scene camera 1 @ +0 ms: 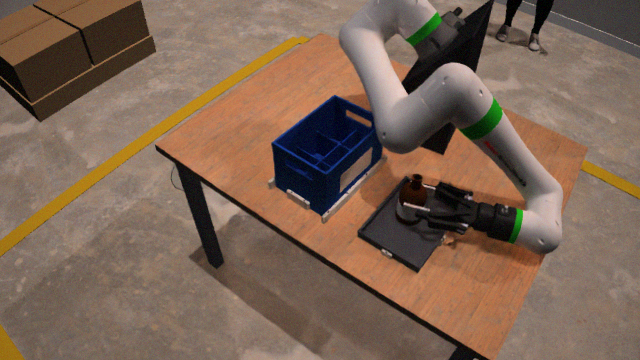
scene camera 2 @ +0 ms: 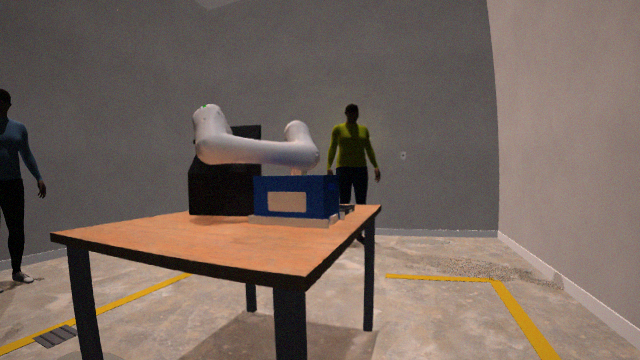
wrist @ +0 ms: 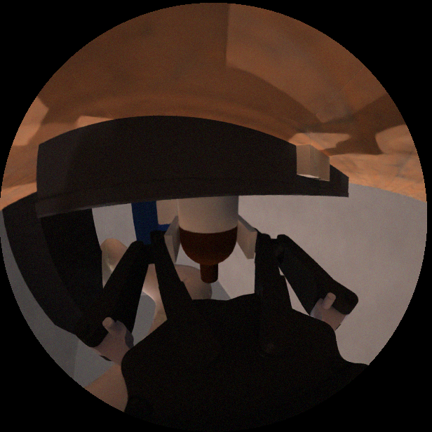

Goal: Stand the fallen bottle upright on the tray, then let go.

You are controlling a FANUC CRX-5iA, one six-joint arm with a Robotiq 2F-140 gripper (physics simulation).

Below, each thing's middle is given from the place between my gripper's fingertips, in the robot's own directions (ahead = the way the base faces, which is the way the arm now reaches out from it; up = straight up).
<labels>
I see the brown bottle (scene camera 1: 413, 192) 1 cm behind my hand and 2 cm to the left of it.
</labels>
